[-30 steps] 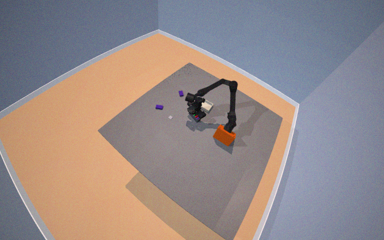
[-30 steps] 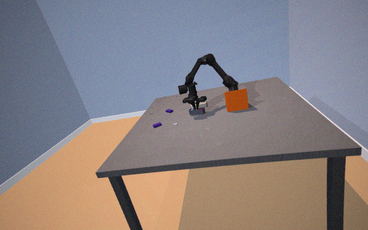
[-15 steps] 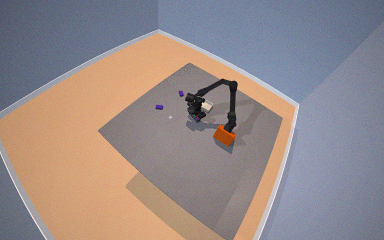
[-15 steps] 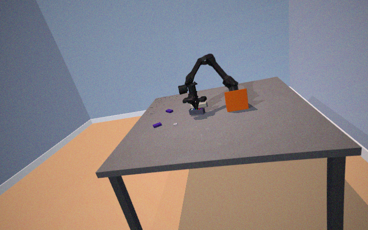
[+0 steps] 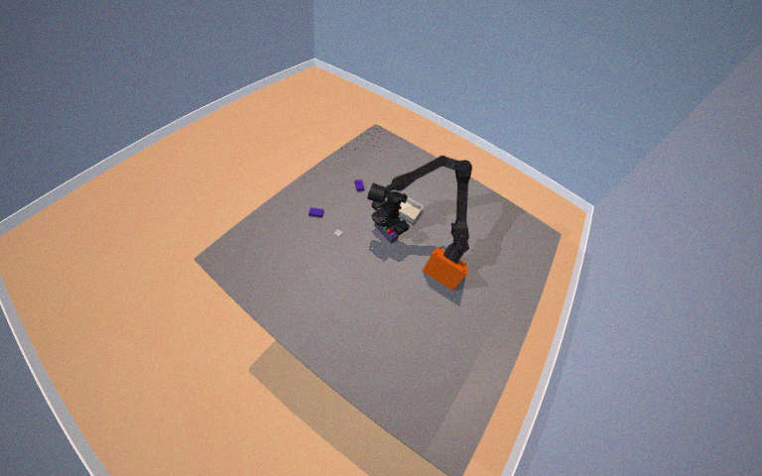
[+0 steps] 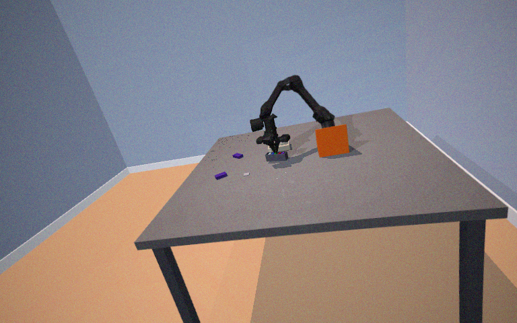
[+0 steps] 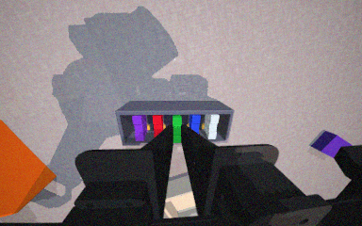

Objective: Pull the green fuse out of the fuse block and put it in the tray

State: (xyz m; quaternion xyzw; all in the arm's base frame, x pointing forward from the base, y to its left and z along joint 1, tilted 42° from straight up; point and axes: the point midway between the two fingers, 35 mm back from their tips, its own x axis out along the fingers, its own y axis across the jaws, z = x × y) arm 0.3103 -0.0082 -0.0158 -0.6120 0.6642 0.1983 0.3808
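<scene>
My gripper tip is now 180 mm to the left of the white tray and 40 mm above it. Also, from my gripper tip: green fuse 10 mm below.
</scene>
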